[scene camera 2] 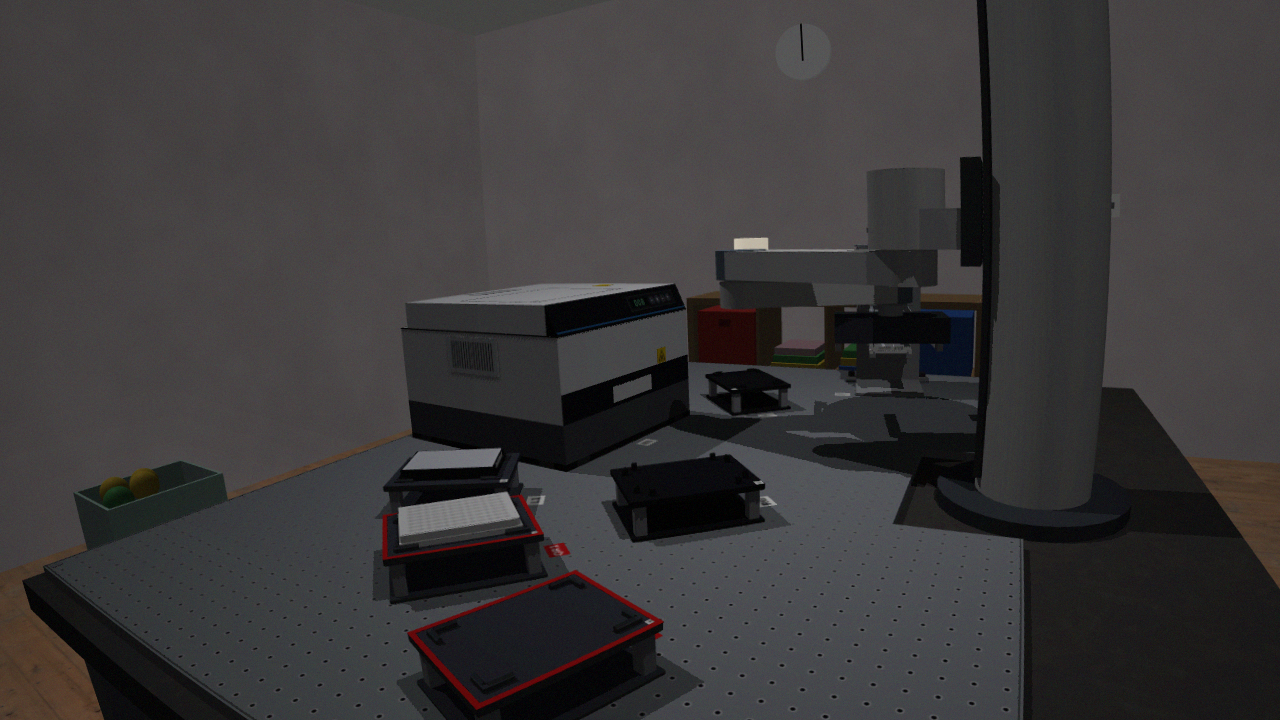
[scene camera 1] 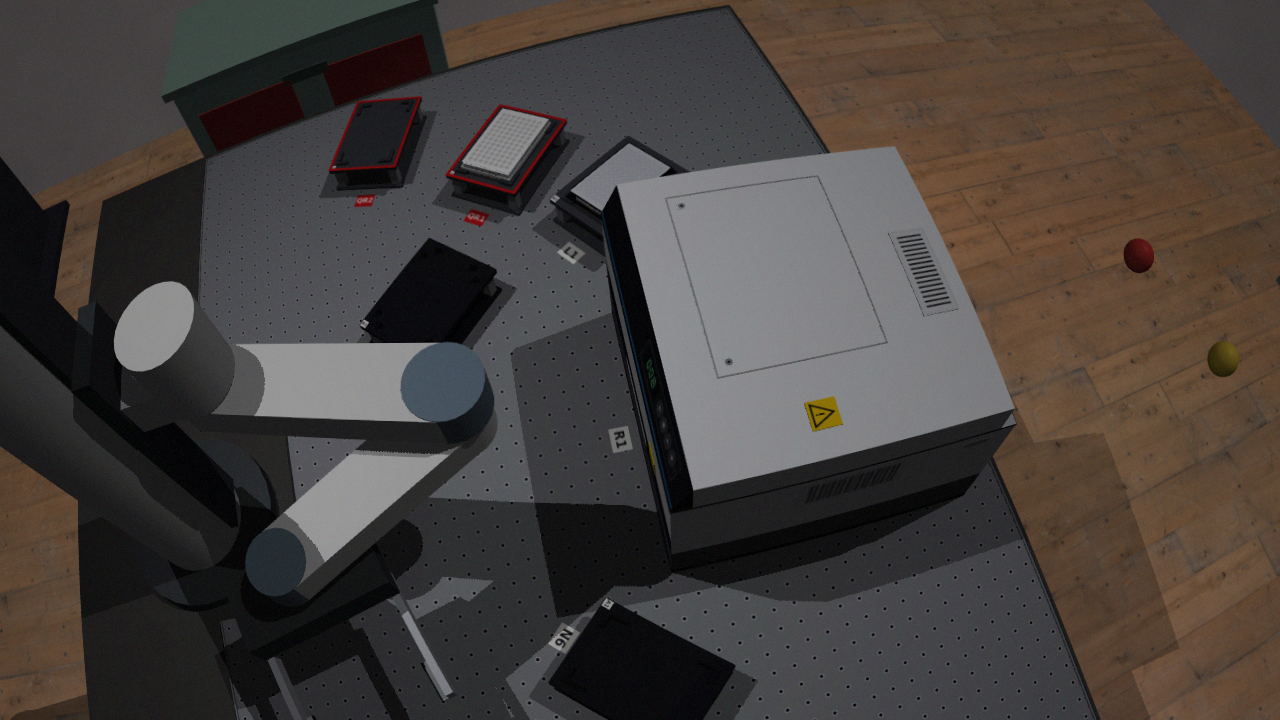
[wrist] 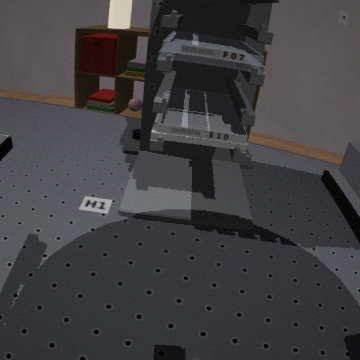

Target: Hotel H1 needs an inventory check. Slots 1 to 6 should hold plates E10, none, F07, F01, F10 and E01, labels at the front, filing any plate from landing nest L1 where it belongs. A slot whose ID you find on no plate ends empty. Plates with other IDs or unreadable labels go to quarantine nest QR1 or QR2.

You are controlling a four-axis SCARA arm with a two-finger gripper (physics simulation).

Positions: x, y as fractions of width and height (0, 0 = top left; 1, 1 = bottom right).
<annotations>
black plate F01: scene camera 2 0.37, 0.64; scene camera 1 0.49, 0.23; not seen in the wrist view (out of frame)
</annotations>
